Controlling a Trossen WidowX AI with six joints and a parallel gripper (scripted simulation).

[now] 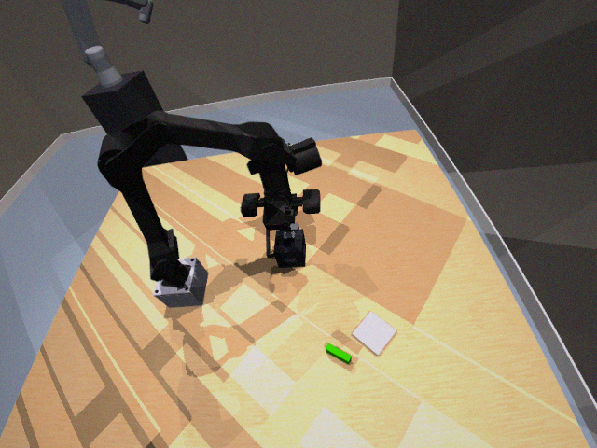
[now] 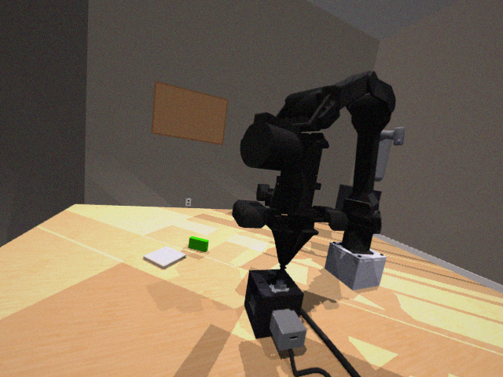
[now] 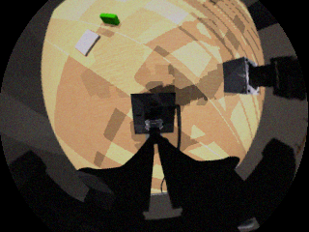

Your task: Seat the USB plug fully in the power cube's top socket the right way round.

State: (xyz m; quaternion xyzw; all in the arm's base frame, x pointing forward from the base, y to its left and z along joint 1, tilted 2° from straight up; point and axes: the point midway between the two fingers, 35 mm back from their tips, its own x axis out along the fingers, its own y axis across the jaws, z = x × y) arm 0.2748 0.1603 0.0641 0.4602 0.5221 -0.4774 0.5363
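Now: gripper tip 20 mm above the dark USB plug. From my gripper tip the other things lie so: white tile 230 mm ahead, 220 mm to the right, 120 mm below; then green block 150 mm ahead, 280 mm to the right, 100 mm below; then grey socket 50 mm below.
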